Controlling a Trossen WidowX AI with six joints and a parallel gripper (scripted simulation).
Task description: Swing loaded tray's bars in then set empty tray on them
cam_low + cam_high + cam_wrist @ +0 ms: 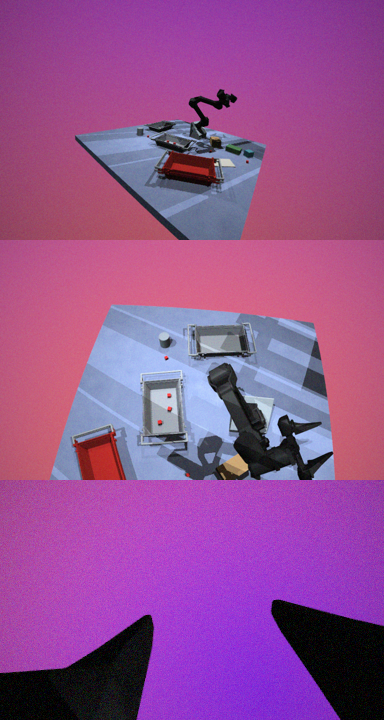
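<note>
My gripper tip is 510 mm above the flat tan sheet, 440 mm short of it and 200 mm to the right of it. The rest, counted from my gripper tip: green box (490 mm below, 200 mm to the left, 180 mm ahead); then teal box (490 mm below, 330 mm to the left, 160 mm ahead); then tan box (480 mm below, 170 mm ahead, 20 mm to the left).
</note>
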